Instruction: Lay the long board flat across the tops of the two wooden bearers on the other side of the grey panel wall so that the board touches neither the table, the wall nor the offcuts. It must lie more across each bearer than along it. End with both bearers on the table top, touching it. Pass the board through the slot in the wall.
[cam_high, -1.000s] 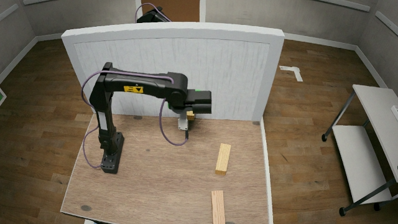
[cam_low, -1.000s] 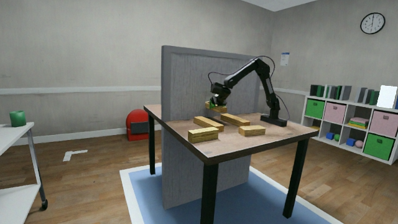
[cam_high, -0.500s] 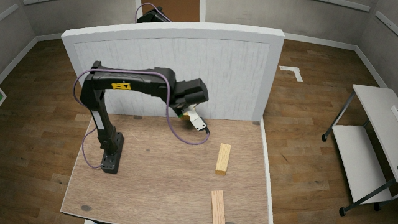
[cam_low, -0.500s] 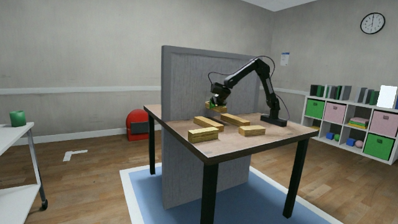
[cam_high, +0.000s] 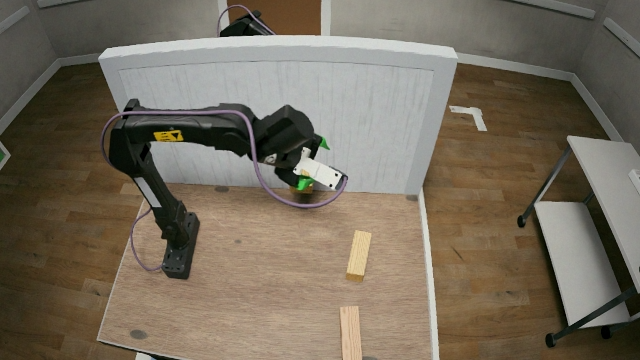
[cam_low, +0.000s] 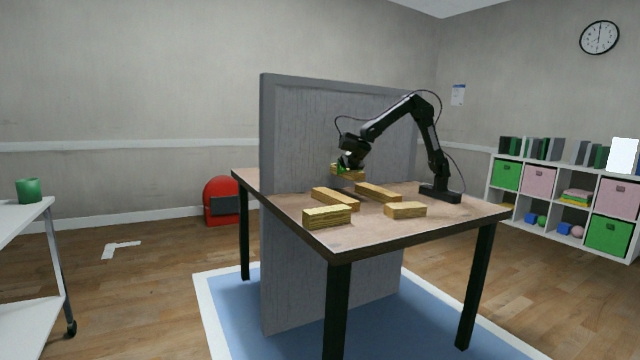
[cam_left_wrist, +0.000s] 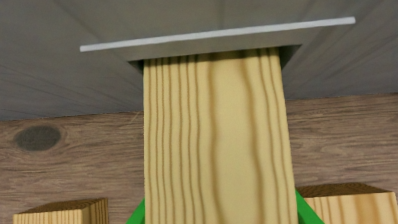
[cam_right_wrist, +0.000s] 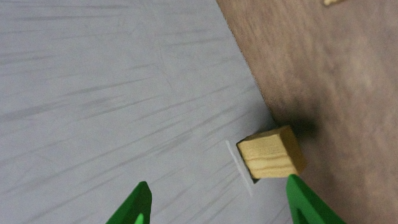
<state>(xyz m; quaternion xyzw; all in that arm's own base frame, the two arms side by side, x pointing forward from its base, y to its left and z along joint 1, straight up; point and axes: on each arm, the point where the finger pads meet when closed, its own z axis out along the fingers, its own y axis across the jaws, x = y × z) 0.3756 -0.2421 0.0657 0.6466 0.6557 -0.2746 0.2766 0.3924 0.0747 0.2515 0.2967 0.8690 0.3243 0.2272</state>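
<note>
My left gripper is now 4 cm to the left of the long board.
</note>
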